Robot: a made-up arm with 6 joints. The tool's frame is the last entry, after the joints.
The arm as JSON. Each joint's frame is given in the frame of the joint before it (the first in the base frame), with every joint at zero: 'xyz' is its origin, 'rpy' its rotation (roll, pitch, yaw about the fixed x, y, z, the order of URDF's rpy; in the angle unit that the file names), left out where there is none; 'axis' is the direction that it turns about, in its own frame. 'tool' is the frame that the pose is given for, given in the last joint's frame.
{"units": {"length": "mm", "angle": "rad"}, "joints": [
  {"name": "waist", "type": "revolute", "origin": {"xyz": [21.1, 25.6, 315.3], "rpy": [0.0, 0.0, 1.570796]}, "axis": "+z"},
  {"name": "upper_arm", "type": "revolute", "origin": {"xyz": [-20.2, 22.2, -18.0], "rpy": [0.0, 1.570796, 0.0]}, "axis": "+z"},
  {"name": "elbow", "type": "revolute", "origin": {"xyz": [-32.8, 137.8, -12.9], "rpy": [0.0, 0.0, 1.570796]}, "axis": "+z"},
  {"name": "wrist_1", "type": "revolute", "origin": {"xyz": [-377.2, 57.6, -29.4], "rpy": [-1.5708, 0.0, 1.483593]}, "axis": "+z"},
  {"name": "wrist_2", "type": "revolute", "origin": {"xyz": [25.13, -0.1, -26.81], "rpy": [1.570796, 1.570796, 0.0]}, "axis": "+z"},
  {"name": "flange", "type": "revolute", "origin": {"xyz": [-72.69, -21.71, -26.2], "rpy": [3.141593, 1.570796, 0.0]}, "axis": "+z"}
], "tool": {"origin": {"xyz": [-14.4, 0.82, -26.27], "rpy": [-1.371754, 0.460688, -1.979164]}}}
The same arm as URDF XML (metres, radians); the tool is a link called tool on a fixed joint. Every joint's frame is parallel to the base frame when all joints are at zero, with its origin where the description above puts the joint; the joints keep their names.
<robot name="arm">
  <joint name="waist" type="continuous">
    <parent link="base"/>
    <child link="link1"/>
    <origin xyz="0.0211 0.0256 0.3153" rpy="0 0 0"/>
    <axis xyz="0 0 1"/>
  </joint>
  <joint name="upper_arm" type="continuous">
    <parent link="link1"/>
    <child link="link2"/>
    <origin xyz="-0.0222 -0.0202 -0.018" rpy="0 0 0"/>
    <axis xyz="0 1 0"/>
  </joint>
  <joint name="elbow" type="continuous">
    <parent link="link2"/>
    <child link="link3"/>
    <origin xyz="-0.1378 -0.0129 0.0328" rpy="0 0 0"/>
    <axis xyz="0 1 0"/>
  </joint>
  <joint name="wrist_1" type="continuous">
    <parent link="link3"/>
    <child link="link4"/>
    <origin xyz="0.3772 -0.0294 0.0576" rpy="0 0 0"/>
    <axis xyz="0.9962 0 0.0871"/>
  </joint>
  <joint name="wrist_2" type="continuous">
    <parent link="link4"/>
    <child link="link5"/>
    <origin xyz="-0.0289 0.0001 0.0227" rpy="0 0 0"/>
    <axis xyz="0 1 0"/>
  </joint>
  <joint name="flange" type="continuous">
    <parent link="link5"/>
    <child link="link6"/>
    <origin xyz="0.0743 -0.0262 -0.0153" rpy="0 0 0"/>
    <axis xyz="0.9962 0 0.0871"/>
  </joint>
  <joint name="tool_fixed" type="fixed">
    <parent link="link6"/>
    <child link="tool"/>
    <origin xyz="-0.0261 0.0144 -0.0031" rpy="-0.687 -0.8951 2.5367"/>
  </joint>
  <link name="base"/>
  <link name="link1"/>
  <link name="link2"/>
  <link name="link3"/>
  <link name="link4"/>
  <link name="link5"/>
  <link name="link6"/>
  <link name="tool"/>
</robot>

